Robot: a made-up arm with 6 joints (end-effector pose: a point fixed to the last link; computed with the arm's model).
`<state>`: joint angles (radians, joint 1 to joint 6).
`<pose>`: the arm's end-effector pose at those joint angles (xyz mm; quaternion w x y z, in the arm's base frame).
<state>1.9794 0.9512 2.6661 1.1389 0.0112 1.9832</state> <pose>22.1 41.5 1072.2 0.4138 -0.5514 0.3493 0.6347</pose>
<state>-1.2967 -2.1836 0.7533 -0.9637 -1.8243 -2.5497</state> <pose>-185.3 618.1 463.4 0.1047 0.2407 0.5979 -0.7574</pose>
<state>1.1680 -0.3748 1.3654 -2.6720 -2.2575 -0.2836</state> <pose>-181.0 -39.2 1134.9 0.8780 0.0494 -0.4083 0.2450</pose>
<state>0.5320 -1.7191 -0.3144 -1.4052 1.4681 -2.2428</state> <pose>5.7 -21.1 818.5 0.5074 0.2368 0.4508 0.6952</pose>
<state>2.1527 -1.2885 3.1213 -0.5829 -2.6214 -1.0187</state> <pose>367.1 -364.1 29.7 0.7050 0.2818 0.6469 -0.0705</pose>
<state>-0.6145 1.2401 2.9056 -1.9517 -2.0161 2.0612</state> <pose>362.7 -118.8 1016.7 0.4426 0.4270 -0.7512 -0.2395</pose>
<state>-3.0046 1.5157 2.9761 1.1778 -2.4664 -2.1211</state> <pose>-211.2 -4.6 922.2 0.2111 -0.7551 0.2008 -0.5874</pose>
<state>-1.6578 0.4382 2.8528 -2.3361 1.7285 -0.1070</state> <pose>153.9 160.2 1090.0 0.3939 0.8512 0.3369 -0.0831</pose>
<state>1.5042 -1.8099 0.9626 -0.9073 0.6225 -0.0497</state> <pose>45.7 -685.2 625.4 0.2165 0.5035 0.7526 0.3651</pose>
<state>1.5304 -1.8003 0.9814 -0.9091 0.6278 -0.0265</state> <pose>63.5 -687.7 623.8 0.2023 0.4954 0.7621 0.3645</pose>
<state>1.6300 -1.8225 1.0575 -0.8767 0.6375 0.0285</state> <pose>137.3 -706.2 570.0 0.1323 0.4778 0.7794 0.3832</pose>
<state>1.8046 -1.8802 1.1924 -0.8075 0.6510 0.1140</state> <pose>273.8 -707.3 453.3 0.0041 -0.4379 -0.8016 -0.4071</pose>
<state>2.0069 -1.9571 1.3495 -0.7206 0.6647 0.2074</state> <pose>423.3 -648.2 302.1 0.1738 -0.3707 -0.8158 -0.4085</pose>
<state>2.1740 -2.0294 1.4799 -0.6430 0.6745 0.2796</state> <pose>519.8 -551.9 169.2 0.3176 -0.2987 -0.8127 -0.3867</pose>
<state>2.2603 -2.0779 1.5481 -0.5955 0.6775 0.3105</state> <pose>552.7 -485.5 93.2 0.3945 -0.2574 -0.8015 -0.3684</pose>
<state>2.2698 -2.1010 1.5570 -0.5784 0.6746 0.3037</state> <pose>551.9 -472.2 70.2 0.4107 -0.2554 -0.7937 -0.3689</pose>
